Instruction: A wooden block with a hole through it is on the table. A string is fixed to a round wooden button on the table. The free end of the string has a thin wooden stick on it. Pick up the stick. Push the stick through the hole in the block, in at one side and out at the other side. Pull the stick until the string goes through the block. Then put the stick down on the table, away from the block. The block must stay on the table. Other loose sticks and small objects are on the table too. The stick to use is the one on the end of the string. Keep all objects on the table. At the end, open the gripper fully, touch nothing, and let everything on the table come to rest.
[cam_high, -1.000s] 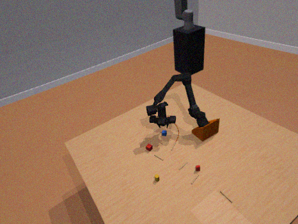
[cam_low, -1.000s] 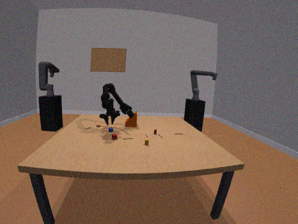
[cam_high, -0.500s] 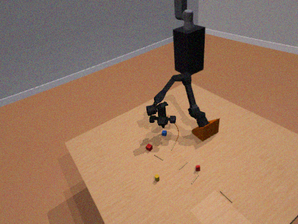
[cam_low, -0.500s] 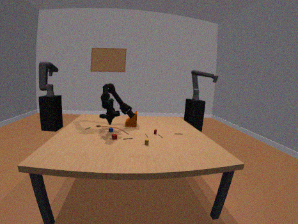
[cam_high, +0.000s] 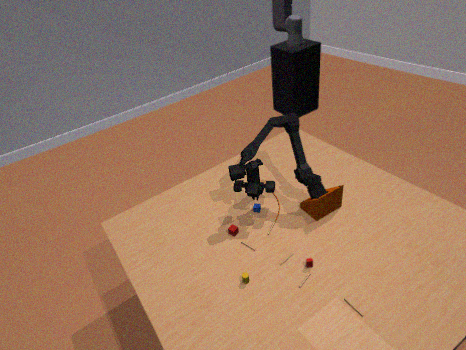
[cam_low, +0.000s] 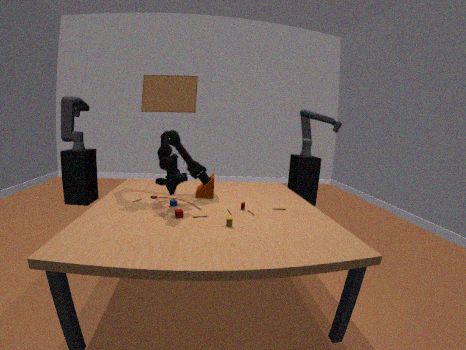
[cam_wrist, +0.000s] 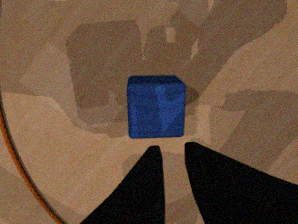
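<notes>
Now: gripper tip 1 cm to the right of the blue cube and 4 cm above it. Round my gripper tip: red cube (17 cm ahead, 6 cm to the left, 4 cm below); short stick (6 cm behind, 21 cm to the right, 6 cm below); round wooden button (13 cm behind, 13 cm to the right, 5 cm below).
</notes>
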